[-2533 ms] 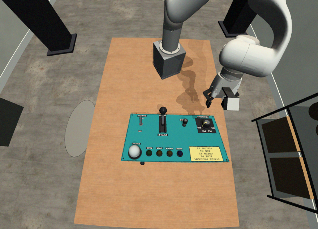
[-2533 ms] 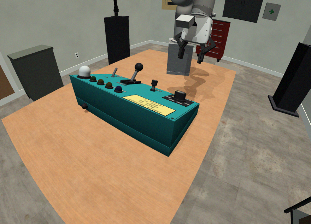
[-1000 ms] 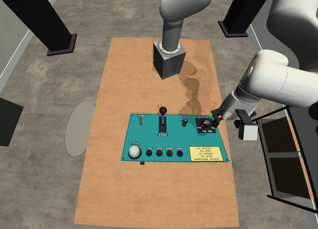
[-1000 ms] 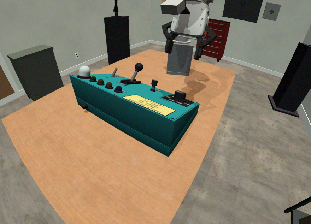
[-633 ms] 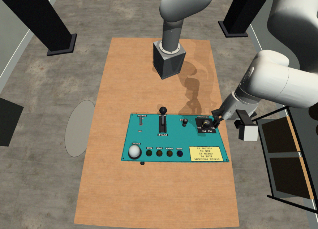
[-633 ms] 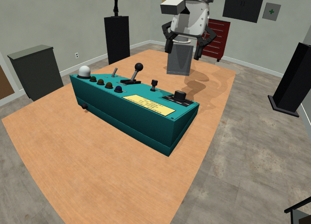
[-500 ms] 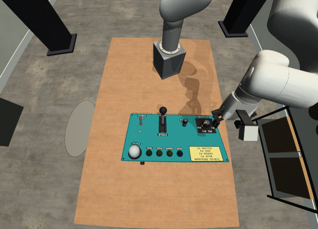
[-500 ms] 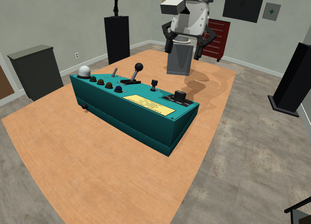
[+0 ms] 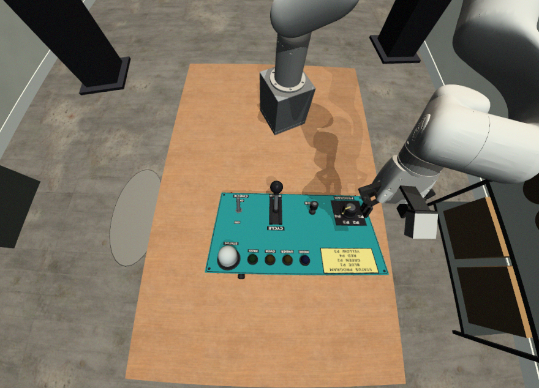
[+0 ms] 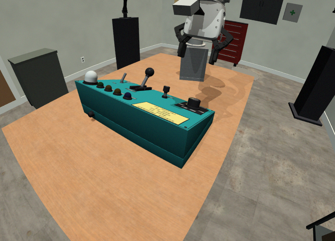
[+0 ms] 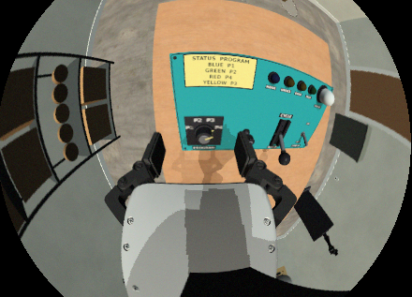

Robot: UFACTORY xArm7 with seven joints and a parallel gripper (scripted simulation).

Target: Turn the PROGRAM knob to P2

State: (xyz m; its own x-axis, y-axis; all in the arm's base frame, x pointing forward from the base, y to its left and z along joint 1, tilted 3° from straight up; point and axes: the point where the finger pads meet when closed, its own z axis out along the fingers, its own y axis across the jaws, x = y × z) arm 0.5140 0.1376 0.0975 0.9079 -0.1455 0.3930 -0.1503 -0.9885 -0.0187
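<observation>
Right now the black toggle is 170 mm below my hand, 120 mm to the right of it and 70 mm behind it. Also, from my hand: check toggle 360 mm to the right, 180 mm below, 110 mm behind; teal console 200 mm below, 190 mm to the right, 50 mm behind; ball-topped cycle lever 230 mm to the right, 170 mm below, 110 mm behind.
</observation>
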